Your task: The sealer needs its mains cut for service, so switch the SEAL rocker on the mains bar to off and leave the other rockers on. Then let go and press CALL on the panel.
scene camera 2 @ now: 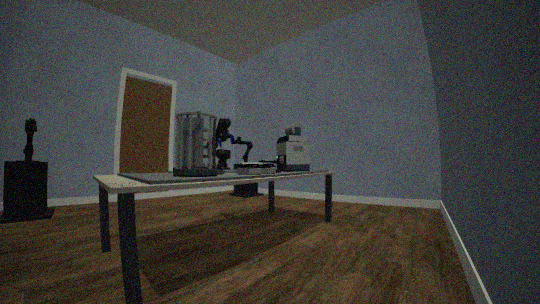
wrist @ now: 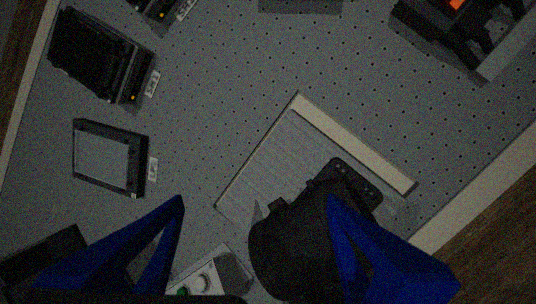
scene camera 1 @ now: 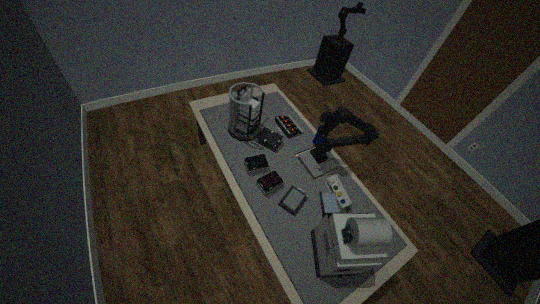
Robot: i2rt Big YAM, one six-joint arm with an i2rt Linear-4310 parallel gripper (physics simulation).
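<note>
The mains bar (scene camera 1: pixel 288 126) (wrist: pixel 435 22) is a black block with several lit orange-red rockers; in the wrist view part of it shows at the top right corner. Its labels are too small to read, so I cannot tell which rocker is SEAL. The button panel (scene camera 1: pixel 339 192) (wrist: pixel 215 275) is a pale strip with round coloured buttons, partly cut off at the bottom of the wrist view; the CALL label cannot be read. My gripper (scene camera 1: pixel 318 139) (scene camera 2: pixel 225 140) (wrist: pixel 255 201) is open and empty, its blue fingers wide apart above the table near the arm's base, between bar and panel.
A tall round cage (scene camera 1: pixel 246 112) (scene camera 2: pixel 196 145) stands by a dark device (scene camera 1: pixel 269 138). Two black boxes (scene camera 1: pixel 256 162) (scene camera 1: pixel 270 182) and a framed tray (scene camera 1: pixel 293 200) (wrist: pixel 137 165) lie along the far side. A pale machine with a roll (scene camera 1: pixel 370 232) stands beyond the panel.
</note>
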